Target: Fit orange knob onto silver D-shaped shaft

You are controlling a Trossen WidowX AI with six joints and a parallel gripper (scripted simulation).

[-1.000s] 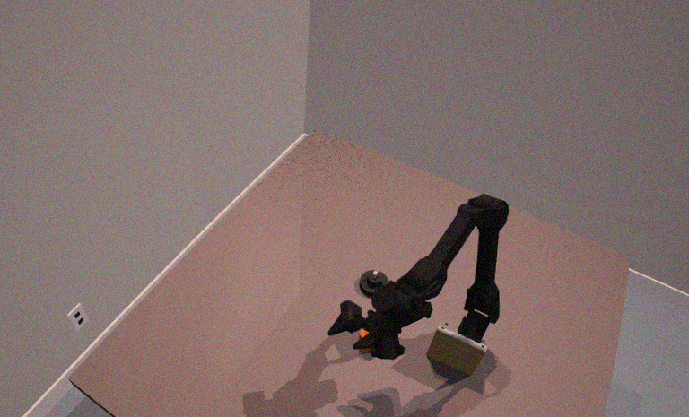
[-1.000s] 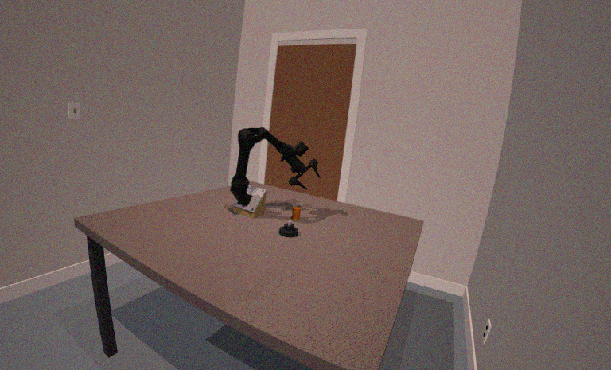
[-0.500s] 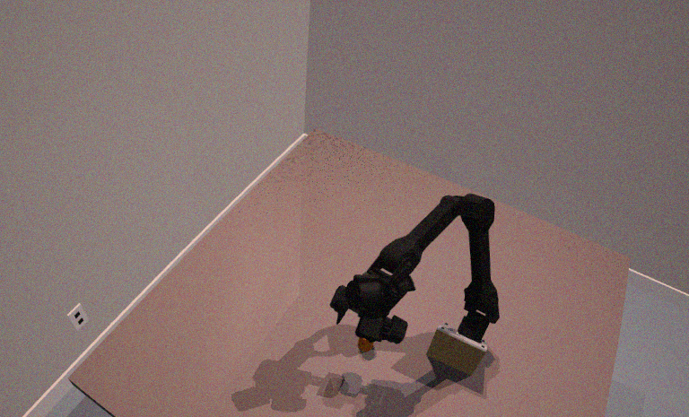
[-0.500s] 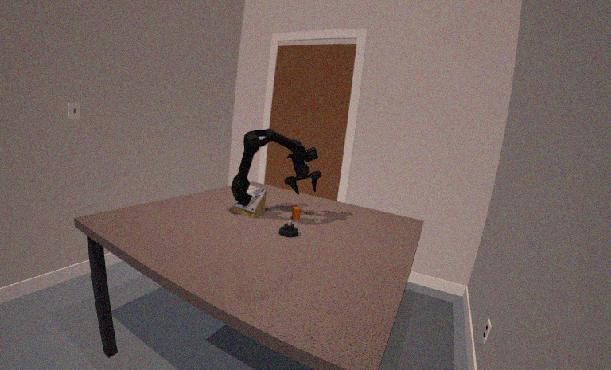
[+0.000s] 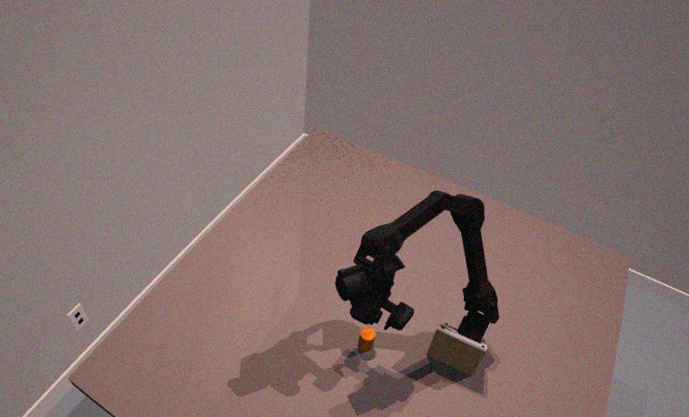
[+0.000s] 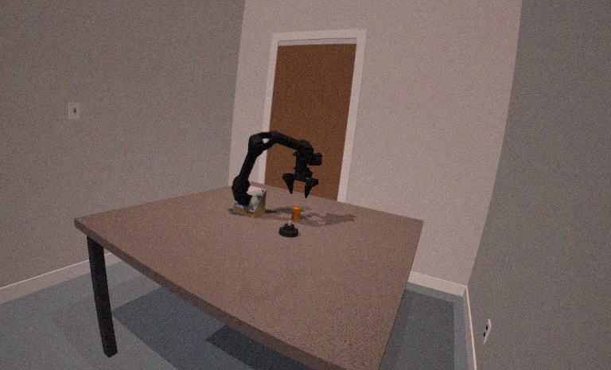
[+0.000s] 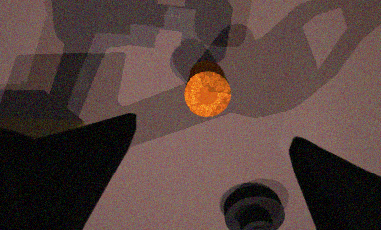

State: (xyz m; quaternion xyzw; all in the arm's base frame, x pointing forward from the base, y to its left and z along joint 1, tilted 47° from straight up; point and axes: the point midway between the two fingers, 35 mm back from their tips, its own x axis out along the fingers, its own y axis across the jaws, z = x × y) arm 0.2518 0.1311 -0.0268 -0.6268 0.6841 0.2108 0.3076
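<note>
The orange knob lies 80 mm below my gripper tip. From my gripper tip the other things lie so: round pedestal: 70 mm ahead, 200 mm to the right, 100 mm below.
</note>
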